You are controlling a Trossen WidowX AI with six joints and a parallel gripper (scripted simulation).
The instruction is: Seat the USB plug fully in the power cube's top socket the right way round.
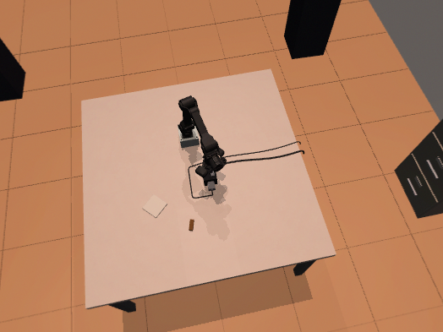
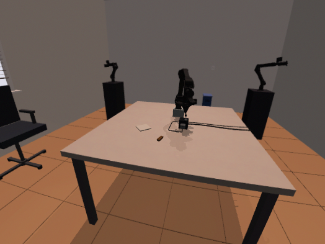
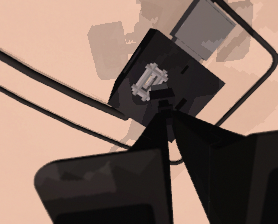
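My gripper tip is now 2 cm above the dark USB plug. From my gripper tip the other things lie so: white flat pad (34 cm to the right, 13 cm below, 11 cm ahead); small brown block (26 cm ahead, 15 cm to the right, 13 cm below); metal socket frame (7 cm below, 1 cm to the left).
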